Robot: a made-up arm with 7 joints. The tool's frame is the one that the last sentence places.
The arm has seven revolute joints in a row. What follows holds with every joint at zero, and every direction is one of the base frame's.
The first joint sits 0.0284 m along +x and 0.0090 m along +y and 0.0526 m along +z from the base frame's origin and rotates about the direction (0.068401, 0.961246, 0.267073).
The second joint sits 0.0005 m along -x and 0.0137 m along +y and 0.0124 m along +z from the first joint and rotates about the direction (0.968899, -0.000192, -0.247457).
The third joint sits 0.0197 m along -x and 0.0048 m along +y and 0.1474 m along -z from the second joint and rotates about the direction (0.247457, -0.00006, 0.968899).
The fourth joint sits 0.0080 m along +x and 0.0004 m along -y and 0.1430 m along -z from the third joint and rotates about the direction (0.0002, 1, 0.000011).
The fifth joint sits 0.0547 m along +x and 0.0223 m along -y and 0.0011 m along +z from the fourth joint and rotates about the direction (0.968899, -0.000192, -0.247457).
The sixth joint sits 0.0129 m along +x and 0.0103 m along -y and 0.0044 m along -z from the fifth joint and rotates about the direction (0.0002, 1, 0.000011).
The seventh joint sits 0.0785 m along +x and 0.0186 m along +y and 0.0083 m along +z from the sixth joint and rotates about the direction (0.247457, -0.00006, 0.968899).
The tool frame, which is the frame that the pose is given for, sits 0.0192 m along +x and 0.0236 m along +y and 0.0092 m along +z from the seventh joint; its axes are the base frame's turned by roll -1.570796, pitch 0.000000 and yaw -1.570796 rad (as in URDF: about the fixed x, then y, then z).
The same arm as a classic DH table. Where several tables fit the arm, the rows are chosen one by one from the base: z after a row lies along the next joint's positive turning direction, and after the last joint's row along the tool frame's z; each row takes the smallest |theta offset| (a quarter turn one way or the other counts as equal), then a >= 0, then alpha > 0; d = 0 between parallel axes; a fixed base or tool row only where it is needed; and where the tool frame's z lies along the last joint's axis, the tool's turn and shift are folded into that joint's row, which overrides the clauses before.
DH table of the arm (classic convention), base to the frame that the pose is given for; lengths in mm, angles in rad. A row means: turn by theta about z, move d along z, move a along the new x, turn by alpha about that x. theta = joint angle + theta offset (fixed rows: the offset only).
base (fixed): a 27.7  alpha -1.3004  d 49.6  theta0 -0.0710
joint 1: a 7.7  alpha -1.5708  d 27.9  theta0 -1.3111
joint 2: a -4.8  alpha 1.5708  d 13.8  theta0 1.2915
joint 3: a 43.1  alpha -1.5708  d -284.3  theta0 1.5708
joint 4: a 14.6  alpha -1.5708  d -22.7  theta0 -1.5708
joint 5: a -1.1  alpha 1.5708  d 66.3  theta0 0.0000
joint 6: a 74.0  alpha 1.5708  d 8.3  theta0 1.5708
joint 7: a 23.6  alpha 1.3207  d 37.0  theta0 1.5710
tool (fixed): a 0.0  alpha 0.0000  d 16.9  theta0 3.1415

